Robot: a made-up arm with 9 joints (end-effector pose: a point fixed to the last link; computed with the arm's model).
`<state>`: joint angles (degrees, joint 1 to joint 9).
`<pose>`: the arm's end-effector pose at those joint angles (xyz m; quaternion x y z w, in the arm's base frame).
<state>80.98 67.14 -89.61 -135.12 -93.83 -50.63 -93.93 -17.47 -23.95</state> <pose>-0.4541 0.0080 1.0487 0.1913 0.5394 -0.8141 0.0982</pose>
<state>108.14 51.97 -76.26 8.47 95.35 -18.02 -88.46 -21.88 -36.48</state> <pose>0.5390 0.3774 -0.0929 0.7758 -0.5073 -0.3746 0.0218</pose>
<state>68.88 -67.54 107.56 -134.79 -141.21 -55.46 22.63 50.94 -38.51</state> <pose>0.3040 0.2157 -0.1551 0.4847 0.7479 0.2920 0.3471</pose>
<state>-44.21 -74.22 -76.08 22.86 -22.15 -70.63 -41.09 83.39 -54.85</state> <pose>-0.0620 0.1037 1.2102 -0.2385 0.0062 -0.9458 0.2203</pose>
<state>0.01 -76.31 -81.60 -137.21 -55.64 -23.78 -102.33 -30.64 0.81</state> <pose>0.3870 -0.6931 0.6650 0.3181 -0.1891 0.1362 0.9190</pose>
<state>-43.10 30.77 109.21 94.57 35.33 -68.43 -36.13 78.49 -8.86</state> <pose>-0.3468 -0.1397 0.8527 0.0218 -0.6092 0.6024 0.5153</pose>
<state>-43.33 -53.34 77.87 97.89 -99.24 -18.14 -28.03 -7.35 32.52</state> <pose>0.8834 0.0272 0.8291 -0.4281 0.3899 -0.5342 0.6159</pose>
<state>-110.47 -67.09 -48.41 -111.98 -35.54 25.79 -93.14 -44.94 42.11</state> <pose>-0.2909 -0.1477 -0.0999 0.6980 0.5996 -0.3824 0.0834</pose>
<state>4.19 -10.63 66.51 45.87 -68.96 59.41 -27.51 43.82 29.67</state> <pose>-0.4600 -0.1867 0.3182 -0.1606 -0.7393 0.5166 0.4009</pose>
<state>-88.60 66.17 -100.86 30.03 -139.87 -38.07 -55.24 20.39 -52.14</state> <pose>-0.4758 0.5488 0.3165 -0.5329 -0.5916 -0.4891 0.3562</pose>
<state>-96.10 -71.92 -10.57 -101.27 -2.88 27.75 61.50 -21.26 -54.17</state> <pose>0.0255 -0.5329 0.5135 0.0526 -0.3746 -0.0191 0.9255</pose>
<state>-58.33 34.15 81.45 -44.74 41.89 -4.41 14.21 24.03 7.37</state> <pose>0.3792 0.0120 -0.1937 -0.8768 -0.4805 0.0147 0.0116</pose>
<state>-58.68 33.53 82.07 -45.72 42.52 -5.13 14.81 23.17 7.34</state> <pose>0.3965 0.0031 -0.1916 0.8799 0.4752 -0.0017 0.0025</pose>
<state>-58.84 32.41 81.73 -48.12 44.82 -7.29 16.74 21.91 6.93</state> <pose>0.4382 -0.0062 -0.1841 0.8910 0.4523 0.0321 0.0246</pose>
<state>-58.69 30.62 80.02 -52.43 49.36 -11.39 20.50 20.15 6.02</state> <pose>0.5114 -0.0224 -0.1635 0.9083 0.4037 0.0929 0.0587</pose>
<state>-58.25 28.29 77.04 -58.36 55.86 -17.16 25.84 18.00 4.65</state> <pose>0.6048 -0.0569 -0.1206 0.9216 0.3306 0.1738 0.1057</pose>
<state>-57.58 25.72 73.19 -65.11 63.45 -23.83 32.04 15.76 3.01</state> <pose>0.6940 -0.1149 -0.0535 0.9209 0.2420 0.2595 0.1613</pose>
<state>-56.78 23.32 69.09 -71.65 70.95 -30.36 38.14 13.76 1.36</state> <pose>0.7565 -0.1864 0.0267 0.9046 0.1530 0.3339 0.2162</pose>
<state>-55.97 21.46 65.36 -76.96 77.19 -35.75 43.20 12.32 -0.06</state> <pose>0.7863 -0.2520 0.0992 0.8814 0.0783 0.3868 0.2596</pose>
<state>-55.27 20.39 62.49 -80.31 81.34 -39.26 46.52 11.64 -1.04</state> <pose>0.7935 -0.2960 0.1455 0.8637 0.0279 0.4154 0.2841</pose>
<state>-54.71 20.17 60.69 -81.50 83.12 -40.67 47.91 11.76 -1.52</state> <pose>0.7923 -0.3126 0.1595 0.8590 0.0036 0.4235 0.2876</pose>
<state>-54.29 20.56 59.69 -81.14 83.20 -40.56 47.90 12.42 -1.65</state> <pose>0.7891 -0.3087 0.1496 0.8653 -0.0019 0.4182 0.2761</pose>
